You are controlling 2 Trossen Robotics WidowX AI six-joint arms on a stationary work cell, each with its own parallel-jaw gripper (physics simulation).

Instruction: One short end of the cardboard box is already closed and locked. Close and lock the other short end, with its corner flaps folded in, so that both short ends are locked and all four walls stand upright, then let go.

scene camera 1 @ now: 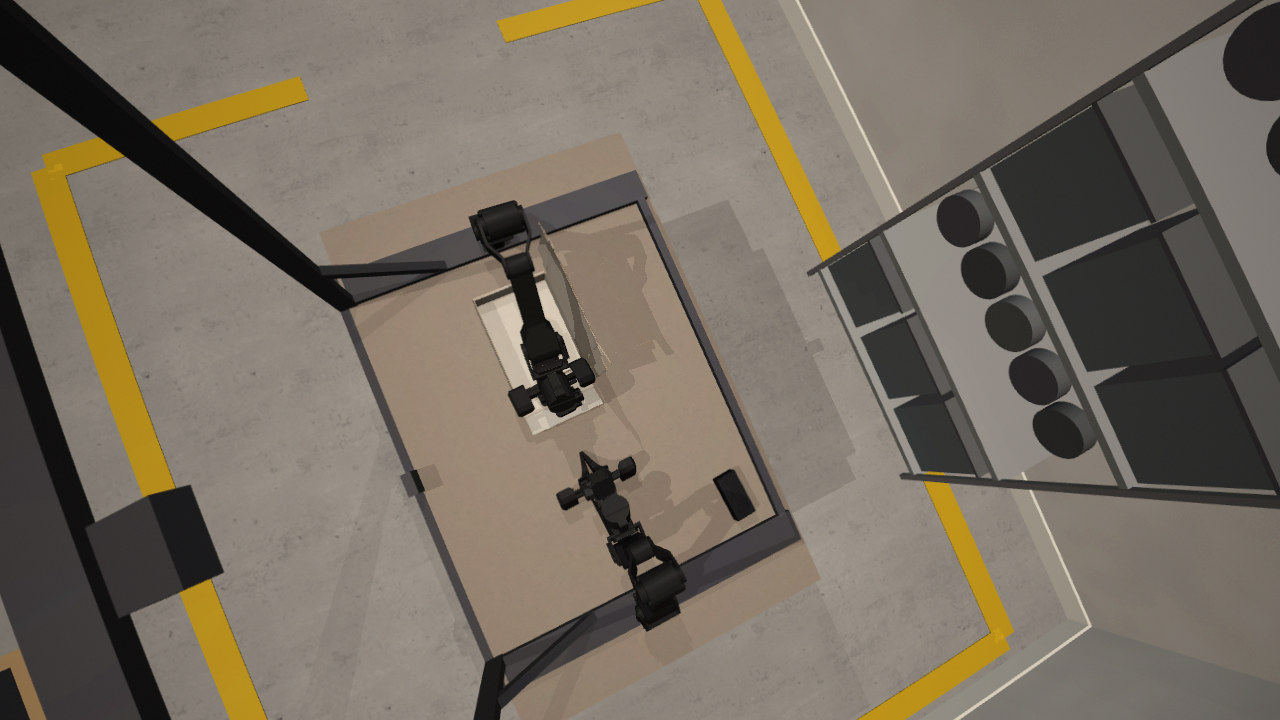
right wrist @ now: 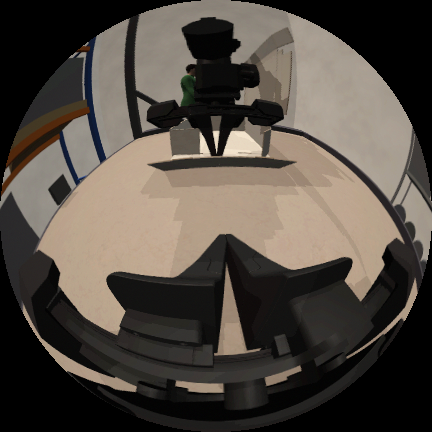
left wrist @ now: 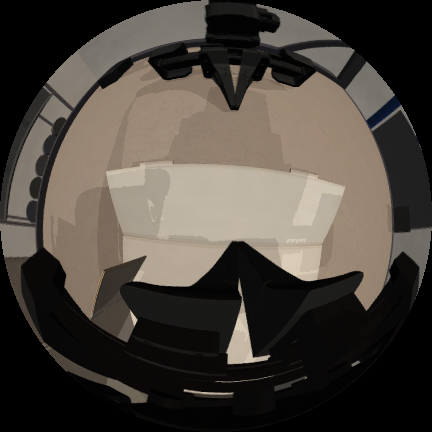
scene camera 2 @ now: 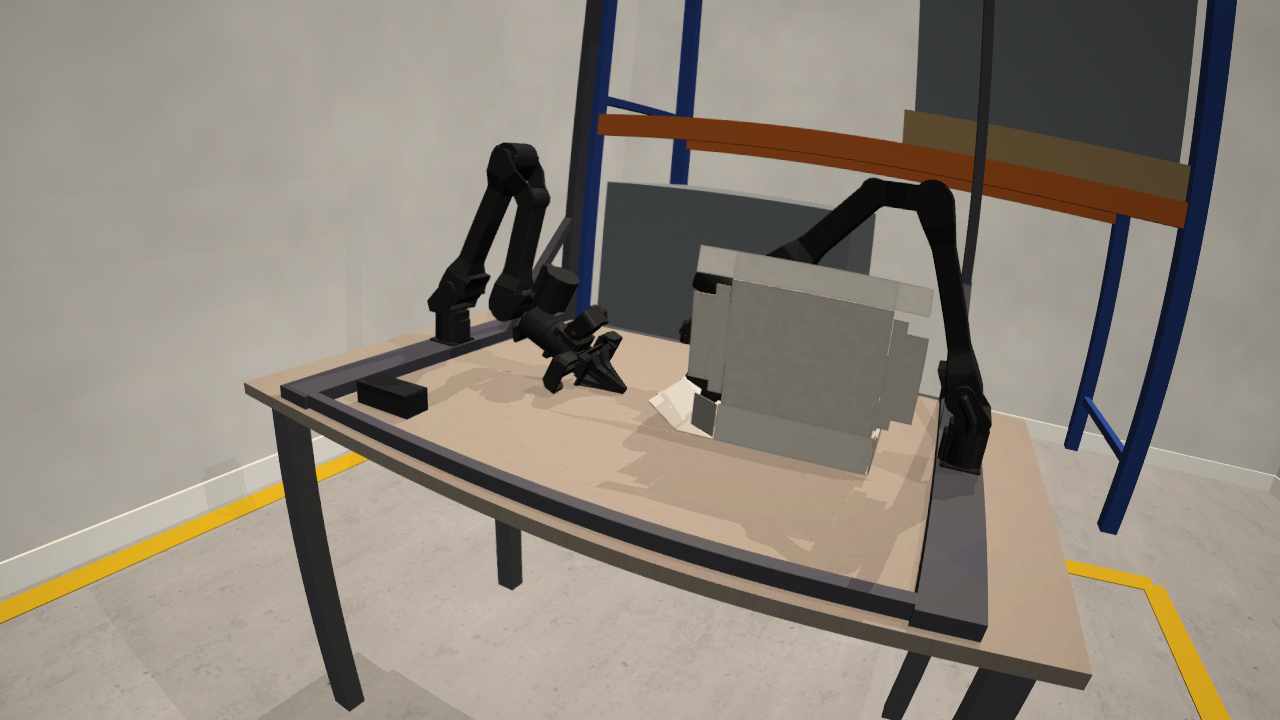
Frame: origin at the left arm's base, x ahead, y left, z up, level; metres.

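Seen in the pictures: left gripper, fingertip midpoint: [right wrist: 216, 165] [left wrist: 236, 246]; right gripper, fingertip midpoint: [scene camera 1: 580, 452] [right wrist: 224, 239] [left wrist: 234, 108] [scene camera 2: 625, 391]; left arm's base, origin of the base link: [scene camera 2: 959, 463]; right arm's base, origin of the base link: [scene camera 2: 451, 340].
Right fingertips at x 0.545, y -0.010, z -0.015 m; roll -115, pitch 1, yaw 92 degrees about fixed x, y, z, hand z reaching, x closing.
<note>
Offsets run from my right fingertips to a thing's top centre. "spot": to the spot under its first point.
The cardboard box {spot: dy -0.069, dx -0.321, dz -0.003 m} [scene camera 1: 498, 336] stands under my left arm in scene camera 1, its lid {spot: dy +0.091, dx -0.323, dz +0.143 m} [scene camera 1: 565, 295] [scene camera 2: 805, 358] upright along one long side. The closed short end {spot: dy -0.008, dx -0.406, dz +0.039 m} [scene camera 1: 508, 289] is at the upper end. The other end's panel {dy +0.002, dx -0.094, dz +0.031 m} [scene camera 2: 677, 403] [left wrist: 225, 202] [right wrist: 250, 163] slants outward from the floor, partly raised. One corner flap {spot: dy +0.077, dx -0.164, dz +0.025 m} [scene camera 2: 704, 414] [left wrist: 119, 286] [right wrist: 266, 142] and the opposite corner flap {spot: dy -0.058, dx -0.179, dz +0.021 m} [right wrist: 185, 142] stand at that end. My left gripper [left wrist: 236, 246] [right wrist: 216, 165] is shut and empty over this end; the lid hides it in scene camera 2. My right gripper [scene camera 1: 583, 454] [scene camera 2: 623, 390] [left wrist: 234, 108] [right wrist: 224, 239] is shut and empty, beyond the panel.
A black block {dy +0.290, dx +0.240, dz +0.031 m} [scene camera 1: 733, 494] [scene camera 2: 392, 396] lies on the table near the right arm's base. A dark frame {spot: dy +0.384, dx -0.063, dz +0.016 m} [scene camera 1: 716, 362] [scene camera 2: 572, 532] borders the table top. The raised lid stands close beside my left arm.
</note>
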